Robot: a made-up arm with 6 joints.
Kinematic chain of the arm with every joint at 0, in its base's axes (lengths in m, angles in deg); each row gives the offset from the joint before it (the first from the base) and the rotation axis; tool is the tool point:
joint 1: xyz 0 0 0.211 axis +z
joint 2: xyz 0 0.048 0 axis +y
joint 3: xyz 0 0 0.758 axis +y
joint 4: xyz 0 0 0.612 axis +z
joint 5: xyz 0 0 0 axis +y
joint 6: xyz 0 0 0.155 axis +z
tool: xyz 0 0 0
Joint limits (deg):
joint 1: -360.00..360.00
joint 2: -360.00..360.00
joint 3: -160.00..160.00
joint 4: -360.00..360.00
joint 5: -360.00..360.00
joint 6: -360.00..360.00
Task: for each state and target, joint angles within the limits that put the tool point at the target. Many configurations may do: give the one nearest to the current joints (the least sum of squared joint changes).
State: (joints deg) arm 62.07 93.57 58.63 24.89 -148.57 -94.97
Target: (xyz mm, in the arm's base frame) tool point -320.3 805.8 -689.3
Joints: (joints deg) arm 110.77 123.44 43.78 15.68 -125.25 -94.97
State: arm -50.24 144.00 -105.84 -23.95 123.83 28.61
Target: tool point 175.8 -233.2 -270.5
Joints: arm -52.77 190.33 -142.21 -28.89 139.01 28.61
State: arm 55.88 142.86 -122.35 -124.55 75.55 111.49
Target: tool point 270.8 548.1 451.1
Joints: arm 70.20 124.63 -118.63 -126.37 69.83 111.49
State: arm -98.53 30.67 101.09 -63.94 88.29 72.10
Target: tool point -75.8 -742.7 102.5
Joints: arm -89.13 48.96 108.57 -61.00 85.16 72.10
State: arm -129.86 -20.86 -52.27 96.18 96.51 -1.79
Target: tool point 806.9 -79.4 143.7
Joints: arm -171.73 -49.70 -105.26 107.66 96.81 -1.79
